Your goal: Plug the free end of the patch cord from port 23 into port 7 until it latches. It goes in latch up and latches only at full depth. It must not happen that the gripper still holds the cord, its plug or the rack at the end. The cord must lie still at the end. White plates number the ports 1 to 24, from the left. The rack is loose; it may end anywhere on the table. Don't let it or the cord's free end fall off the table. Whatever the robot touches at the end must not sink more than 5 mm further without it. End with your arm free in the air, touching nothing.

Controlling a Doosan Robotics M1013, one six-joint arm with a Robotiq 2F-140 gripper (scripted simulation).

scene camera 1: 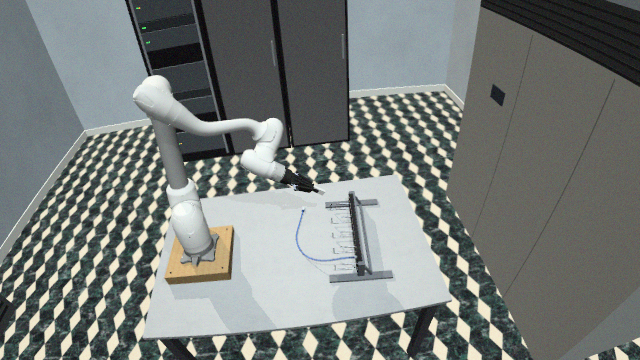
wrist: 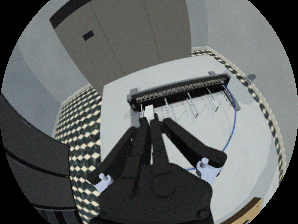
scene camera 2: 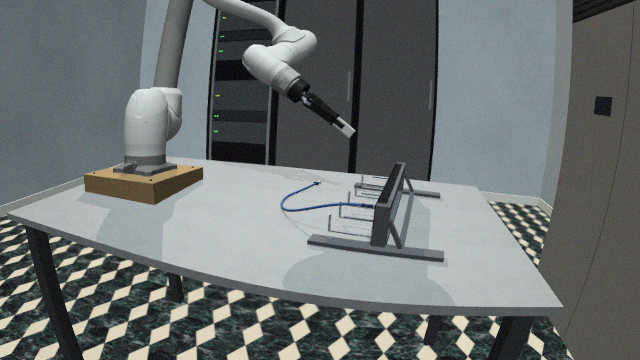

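Note:
Scene camera 2 shows my gripper [scene camera 2: 352, 134]. The wrist view likewise shows the gripper [wrist: 150, 111].

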